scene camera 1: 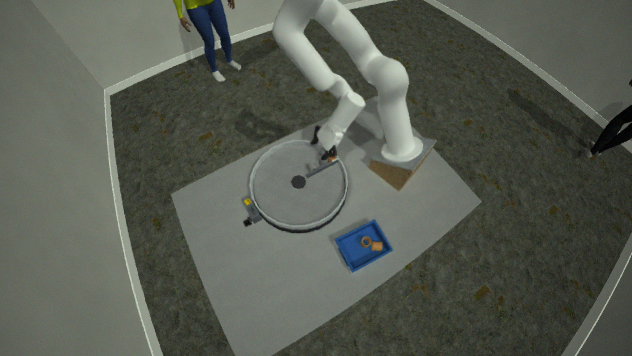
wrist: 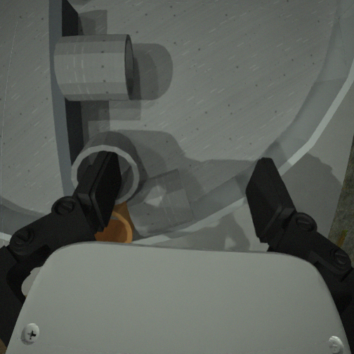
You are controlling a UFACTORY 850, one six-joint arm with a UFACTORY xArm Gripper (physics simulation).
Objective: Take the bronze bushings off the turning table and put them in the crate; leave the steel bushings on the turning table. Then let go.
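My gripper (scene camera 1: 320, 150) (wrist: 185, 168) is open and empty over the edge of the turning table (scene camera 1: 280, 205) (wrist: 225, 85). A bronze bushing (scene camera 1: 332, 159) (wrist: 117, 231) is at the table's edge, partly hidden behind a finger and the gripper body. In the wrist view, an upright steel bushing (wrist: 136, 172) overlaps the left finger beside it, and another steel bushing (wrist: 95, 67) lies on its side against the bar. The blue crate (scene camera 1: 352, 268) holds two bronze bushings, one ring-like bushing (scene camera 1: 362, 241) and one bushing (scene camera 1: 377, 246) on its side.
A grey bar (scene camera 1: 320, 170) (wrist: 57, 100) runs over the turning table from near its dark hub (scene camera 1: 298, 181) to its edge. A small device with a yellow part (scene camera 1: 247, 202) is at the turning table's left. The arm's base (scene camera 1: 400, 151) is to its right. Two people stand around.
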